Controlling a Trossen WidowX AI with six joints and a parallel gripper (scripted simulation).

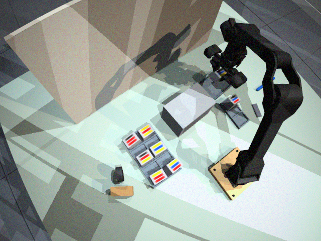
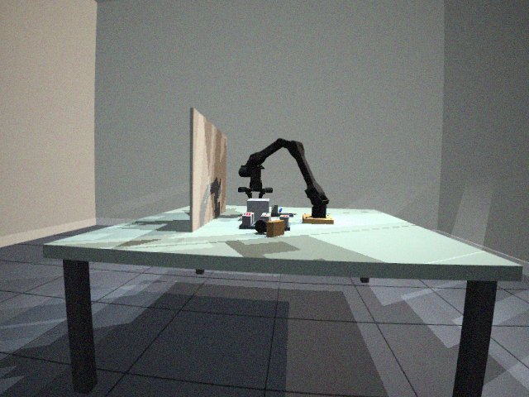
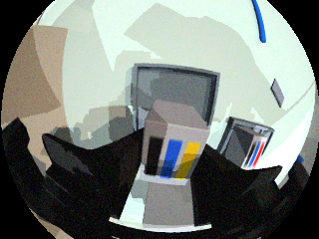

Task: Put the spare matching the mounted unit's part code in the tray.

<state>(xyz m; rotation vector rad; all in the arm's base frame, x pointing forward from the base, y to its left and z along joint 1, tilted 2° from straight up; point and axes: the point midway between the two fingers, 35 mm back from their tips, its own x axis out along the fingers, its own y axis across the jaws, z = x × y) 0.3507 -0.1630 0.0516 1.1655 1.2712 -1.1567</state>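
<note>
My gripper tip is 10 mm past the dark tray and 50 mm above it. Round my gripper tip: dark rack (150 mm behind, 10 mm to the left, 40 mm below); grey box (60 mm behind, 200 mm to the left); blue pen (110 mm behind, 230 mm to the right, 40 mm below).
</note>
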